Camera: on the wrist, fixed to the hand. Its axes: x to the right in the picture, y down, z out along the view.
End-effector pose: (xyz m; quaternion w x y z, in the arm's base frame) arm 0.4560 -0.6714 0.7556 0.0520 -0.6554 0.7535 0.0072
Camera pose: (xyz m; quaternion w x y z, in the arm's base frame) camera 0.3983 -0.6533 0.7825 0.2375 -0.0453 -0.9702 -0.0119
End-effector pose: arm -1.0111 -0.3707 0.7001 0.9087 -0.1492 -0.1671 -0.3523
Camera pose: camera -0.9739 -0.3338 0.6598 0.8769 -0.2783 0.2410 0.3092
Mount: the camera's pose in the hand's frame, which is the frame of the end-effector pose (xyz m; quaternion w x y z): -0.0124 0.0580 -0.0293 0.6891 -0.1553 0.2213 0.6723
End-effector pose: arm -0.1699 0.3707 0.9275 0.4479 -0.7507 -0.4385 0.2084
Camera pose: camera -0.1284 0.3335 0.8919 0.1490 -0.9279 0.2693 0.2105
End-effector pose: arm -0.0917 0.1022 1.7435 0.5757 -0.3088 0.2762 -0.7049
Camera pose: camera -0.0748 0.1047 1.6796 0.7616 0.0395 0.6348 -0.1242
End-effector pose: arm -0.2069 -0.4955 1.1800 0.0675 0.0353 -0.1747 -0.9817
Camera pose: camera -0.1850 -0.5575 1.1733 0.7507 0.1136 0.0233 -0.6504
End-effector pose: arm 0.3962 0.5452 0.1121 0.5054 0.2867 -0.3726 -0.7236
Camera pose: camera 0.4534 0.5373 0.1443 0.9617 0.0287 -0.2253 -0.1533
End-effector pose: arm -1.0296 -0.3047 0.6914 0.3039 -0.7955 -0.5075 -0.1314
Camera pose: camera -0.9808 -0.3492 0.6876 0.2865 -0.9075 0.2728 -0.1411
